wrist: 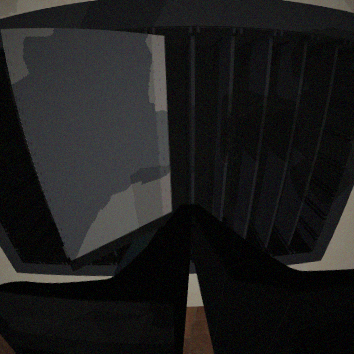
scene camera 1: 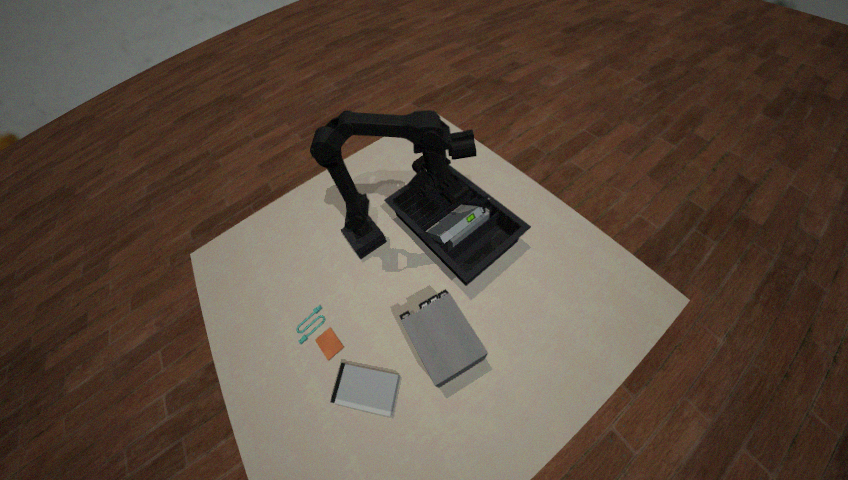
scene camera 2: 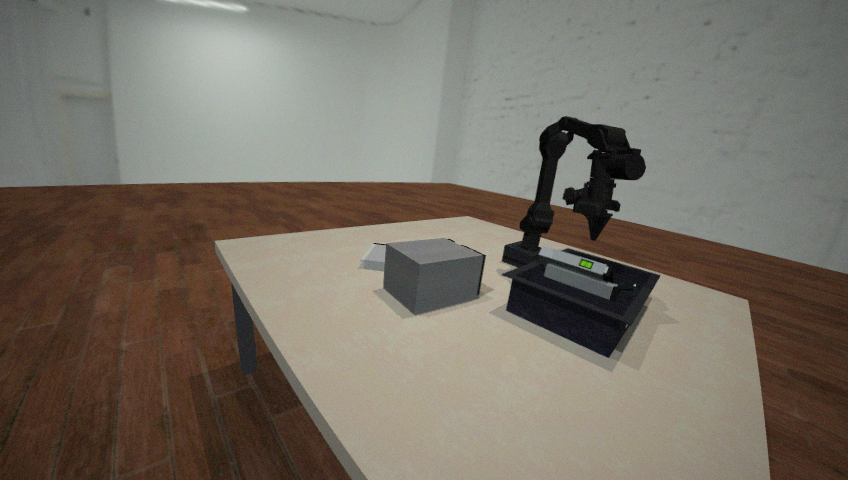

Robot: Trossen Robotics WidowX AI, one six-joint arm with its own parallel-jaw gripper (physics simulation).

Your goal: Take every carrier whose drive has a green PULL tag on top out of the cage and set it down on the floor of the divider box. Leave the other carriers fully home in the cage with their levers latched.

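Places are measured from the arm's base along level axes (x ahead, y left, z up), in millimetres.
Where they show: gripper, fingertip midpoint: (wrist: pixel 188 211) (scene camera 1: pixel 442 195) (scene camera 2: pixel 593 240); arm's base at its link origin: (scene camera 1: pixel 360 228) (scene camera 2: pixel 529 247).
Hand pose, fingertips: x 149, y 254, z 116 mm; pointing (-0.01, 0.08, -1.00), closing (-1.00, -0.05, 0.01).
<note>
Each offset is from my fingertips to the top centre of the thing. "pt": to the spot under its first point.
The grey cage {58 mm down, 316 mm ahead, 243 mm right} (scene camera 1: pixel 446 339) (scene camera 2: pixel 404 270) stands on the table, several dark carrier fronts along its edge facing the box. Lever states are too small to tell. The black divider box {84 mm down, 18 mm ahead, 21 mm left} (scene camera 1: pixel 496 252) (scene camera 2: pixel 559 312) (wrist: pixel 225 15) stands beside the arm. In it a grey carrier with a green tag (scene camera 1: pixel 470 217) (scene camera 2: pixel 586 264) leans tilted, its broad face {pt 55 mm down, 60 mm ahead, 29 mm right} (wrist: pixel 95 125) showing in the wrist view. A second grey carrier {65 mm down, 97 mm ahead, 28 mm left} (scene camera 2: pixel 577 282) sits close beside it, lower; its tag side is not readable. My gripper (scene camera 2: pixel 593 237) (wrist: pixel 188 211) is shut and empty, above the box's slotted part, right of the leaning carrier in the wrist view.
A pale grey slab with a black edge {150 mm down, 295 mm ahead, 493 mm right} (scene camera 1: pixel 365 389) (scene camera 2: pixel 373 255) lies beside the cage. An orange square {pt 171 mm down, 119 mm ahead, 529 mm right} (scene camera 1: pixel 329 343) and a teal cable {167 mm down, 27 mm ahead, 558 mm right} (scene camera 1: pixel 311 324) lie near it. Thin divider walls (wrist: pixel 269 130) stand in the box. The arm's base (scene camera 1: pixel 363 239) is close to the box.
</note>
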